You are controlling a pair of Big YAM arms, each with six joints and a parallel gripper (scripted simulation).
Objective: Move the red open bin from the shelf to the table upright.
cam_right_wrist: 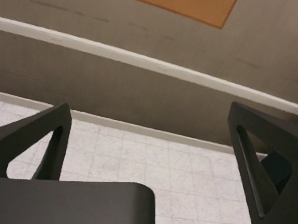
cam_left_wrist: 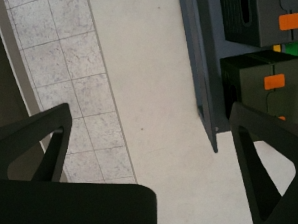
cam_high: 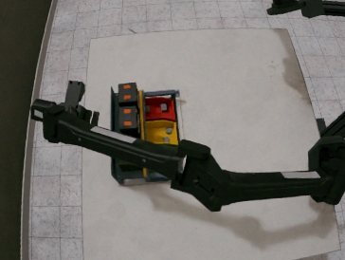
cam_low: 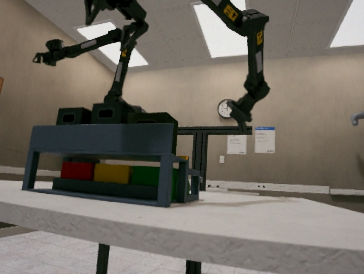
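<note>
The red bin is 230 mm behind my left hand, 170 mm to the right of it and 300 mm below it. The rest, counted from my left hand: green bin (230 mm behind, 60 mm to the left, 300 mm below); then yellow bin (230 mm behind, 60 mm to the right, 300 mm below).
</note>
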